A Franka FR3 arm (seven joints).
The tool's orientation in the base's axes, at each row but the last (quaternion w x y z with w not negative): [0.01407, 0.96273, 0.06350, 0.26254]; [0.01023, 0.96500, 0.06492, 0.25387]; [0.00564, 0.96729, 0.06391, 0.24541]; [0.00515, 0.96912, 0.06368, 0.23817]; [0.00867, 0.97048, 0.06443, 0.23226]
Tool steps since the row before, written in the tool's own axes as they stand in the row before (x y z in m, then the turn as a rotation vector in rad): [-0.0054, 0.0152, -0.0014, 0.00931, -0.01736, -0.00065]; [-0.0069, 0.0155, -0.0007, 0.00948, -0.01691, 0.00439]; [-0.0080, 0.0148, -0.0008, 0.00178, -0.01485, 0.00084]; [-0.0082, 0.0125, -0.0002, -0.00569, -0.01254, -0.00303]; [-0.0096, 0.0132, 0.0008, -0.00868, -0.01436, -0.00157]
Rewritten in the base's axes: [-0.0036, -0.0158, -0.0006, 0.00563, 0.01842, 0.00420]; [-0.0044, -0.0163, -0.0019, 0.00830, 0.01806, -0.00008]; [-0.0056, -0.0157, -0.0025, 0.00016, 0.01497, -0.00052]; [-0.0058, -0.0134, -0.0031, -0.00792, 0.01166, -0.00044]; [-0.0065, -0.0143, -0.0044, -0.01012, 0.01310, -0.00317]
